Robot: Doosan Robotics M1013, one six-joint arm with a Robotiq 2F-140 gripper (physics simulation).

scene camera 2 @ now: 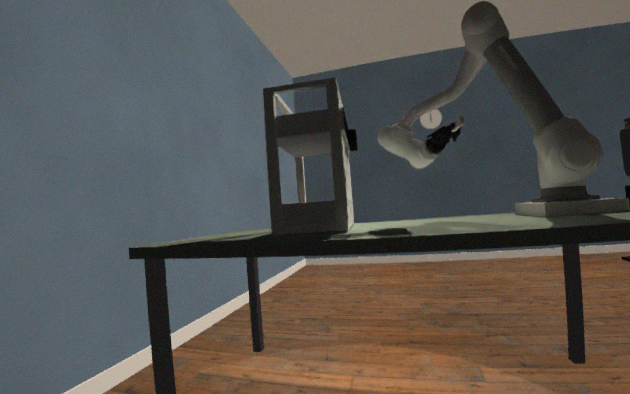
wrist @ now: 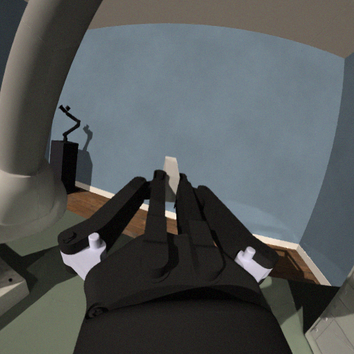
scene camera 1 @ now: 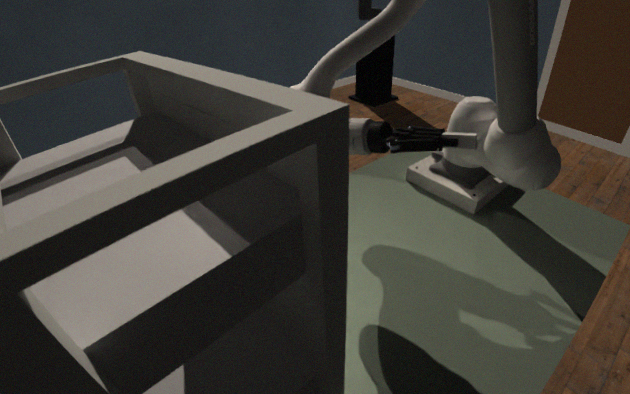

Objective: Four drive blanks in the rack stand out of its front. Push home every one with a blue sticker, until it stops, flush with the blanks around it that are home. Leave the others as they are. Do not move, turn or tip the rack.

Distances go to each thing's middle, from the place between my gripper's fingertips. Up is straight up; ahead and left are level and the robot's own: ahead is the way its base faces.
Labels:
My gripper is now 60 cm short of the pale rack (scene camera 2: 320, 132), 16 cm to the left of it and 9 cm above it.

